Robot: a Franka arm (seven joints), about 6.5 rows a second.
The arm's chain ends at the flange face. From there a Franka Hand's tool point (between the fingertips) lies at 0.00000 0.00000 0.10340 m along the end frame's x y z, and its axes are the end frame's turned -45 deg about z.
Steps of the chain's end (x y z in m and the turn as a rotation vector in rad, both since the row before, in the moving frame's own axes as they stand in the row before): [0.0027, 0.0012, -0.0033, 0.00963, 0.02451, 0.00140]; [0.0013, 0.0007, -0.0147, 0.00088, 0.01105, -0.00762]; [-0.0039, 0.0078, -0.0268, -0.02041, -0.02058, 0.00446]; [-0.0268, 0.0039, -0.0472, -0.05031, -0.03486, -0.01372]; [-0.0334, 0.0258, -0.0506, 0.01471, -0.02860, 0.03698]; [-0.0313, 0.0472, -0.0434, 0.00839, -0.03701, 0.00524]
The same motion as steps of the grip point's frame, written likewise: [0.0036, 0.0038, -0.0033, -0.01052, 0.02414, 0.00140]; [0.0013, 0.0022, -0.0147, -0.00719, 0.00844, -0.00762]; [-0.0113, 0.0027, -0.0268, 0.00012, -0.02898, 0.00446]; [-0.0279, -0.0150, -0.0474, -0.01092, -0.06022, -0.01372]; [-0.0428, -0.0086, -0.0507, 0.03062, -0.00982, 0.03698]; [-0.0576, 0.0079, -0.0435, 0.03210, -0.02024, 0.00524]
